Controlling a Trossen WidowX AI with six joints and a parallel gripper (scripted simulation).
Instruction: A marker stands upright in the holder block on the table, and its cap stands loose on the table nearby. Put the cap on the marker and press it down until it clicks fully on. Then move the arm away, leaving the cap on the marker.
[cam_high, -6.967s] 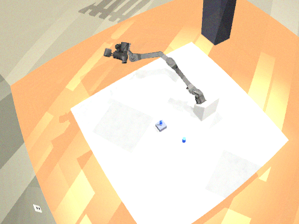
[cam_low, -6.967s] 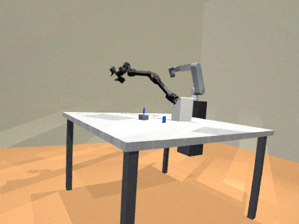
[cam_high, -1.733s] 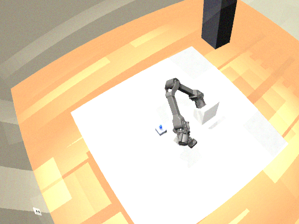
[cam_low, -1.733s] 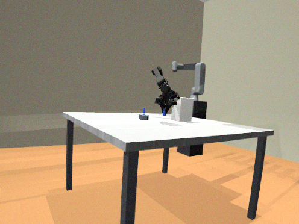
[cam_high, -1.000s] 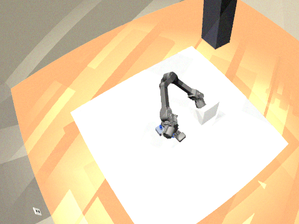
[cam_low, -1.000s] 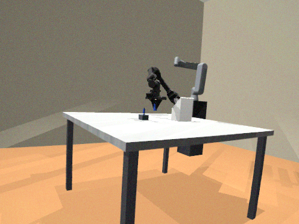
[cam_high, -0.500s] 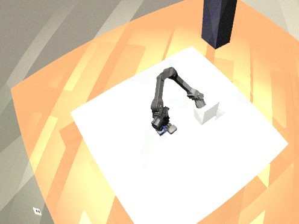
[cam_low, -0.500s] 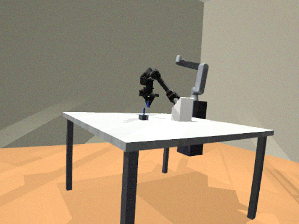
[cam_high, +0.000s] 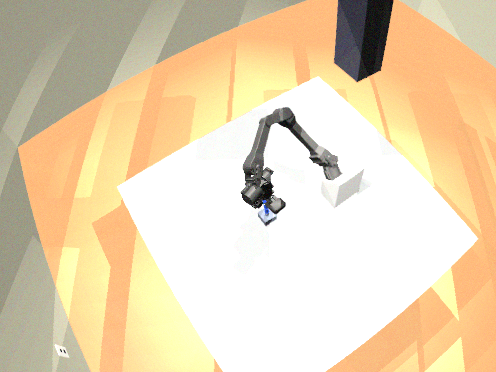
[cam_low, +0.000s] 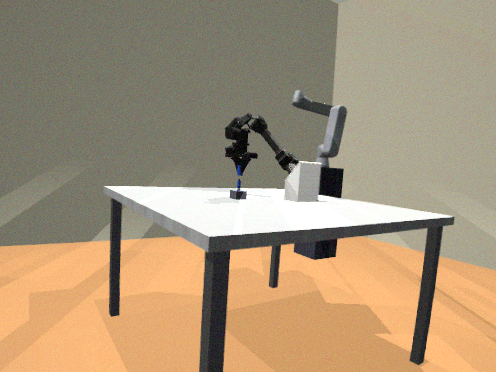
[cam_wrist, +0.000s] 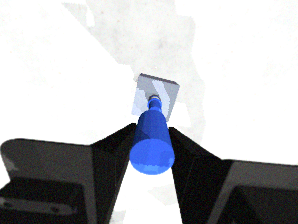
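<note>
Right now my gripper tip is 110 mm above the holder block. The rest, counted from my gripper tip: blue cap (10 mm above).
</note>
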